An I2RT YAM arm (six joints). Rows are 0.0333 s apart.
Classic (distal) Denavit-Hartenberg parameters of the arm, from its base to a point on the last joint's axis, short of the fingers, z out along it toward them. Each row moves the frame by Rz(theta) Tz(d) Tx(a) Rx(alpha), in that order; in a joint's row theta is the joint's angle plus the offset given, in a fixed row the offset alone. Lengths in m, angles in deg.
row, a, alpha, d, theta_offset
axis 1, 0.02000, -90.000, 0.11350, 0.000
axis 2, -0.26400, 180.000, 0.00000, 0.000
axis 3, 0.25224, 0.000, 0.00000, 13.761
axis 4, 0.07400, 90.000, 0.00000, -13.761
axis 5, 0.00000, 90.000, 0.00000, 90.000
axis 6, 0.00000, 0.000, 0.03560, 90.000
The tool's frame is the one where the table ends.
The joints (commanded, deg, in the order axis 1, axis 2, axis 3, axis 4, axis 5, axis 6), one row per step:
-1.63, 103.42, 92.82, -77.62, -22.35, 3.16
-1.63, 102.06, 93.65, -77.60, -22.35, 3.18
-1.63, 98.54, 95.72, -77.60, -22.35, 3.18
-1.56, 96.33, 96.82, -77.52, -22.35, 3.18
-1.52, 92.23, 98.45, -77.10, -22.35, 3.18
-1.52, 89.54, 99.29, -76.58, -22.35, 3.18
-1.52, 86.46, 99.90, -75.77, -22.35, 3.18
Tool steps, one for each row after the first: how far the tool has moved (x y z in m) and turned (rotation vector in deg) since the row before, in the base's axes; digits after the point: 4 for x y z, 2 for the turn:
-0.0027, 0.0001, 0.0112, -0.06, -2.20, -0.02
-0.0091, 0.0003, 0.0285, -0.16, -5.59, 0.00
-0.0071, 0.0006, 0.0168, -0.09, -3.39, 0.07
-0.0152, 0.0006, 0.0287, -0.17, -6.15, 0.04
-0.0111, 0.0003, 0.0173, -0.11, -4.05, 0.00
-0.0135, 0.0004, 0.0178, -0.12, -4.50, 0.00

